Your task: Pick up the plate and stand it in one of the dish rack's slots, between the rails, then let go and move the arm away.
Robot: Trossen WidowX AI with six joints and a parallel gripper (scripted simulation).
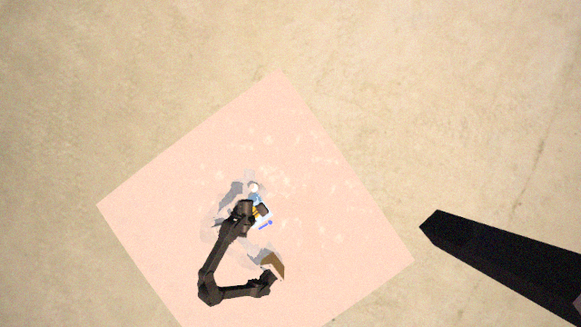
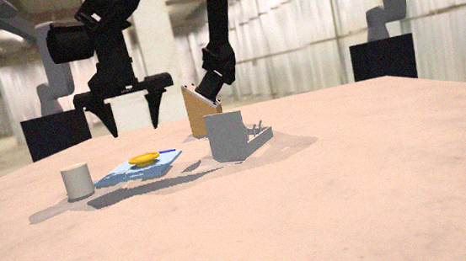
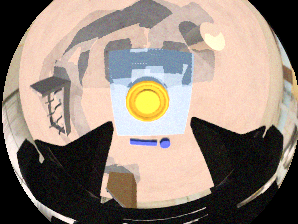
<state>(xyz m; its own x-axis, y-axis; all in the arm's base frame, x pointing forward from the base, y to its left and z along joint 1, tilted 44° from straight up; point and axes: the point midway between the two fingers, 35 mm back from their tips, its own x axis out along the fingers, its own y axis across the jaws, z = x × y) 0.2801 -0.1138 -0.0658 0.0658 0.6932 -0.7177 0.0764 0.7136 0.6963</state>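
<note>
The yellow plate is 5 cm below my gripper tip. The rest, counted from my gripper tip: cream cup 10 cm ahead, 9 cm to the right, 5 cm below; then light blue mat 7 cm below, 1 cm ahead; then blue spoon 9 cm behind, 7 cm below.
</note>
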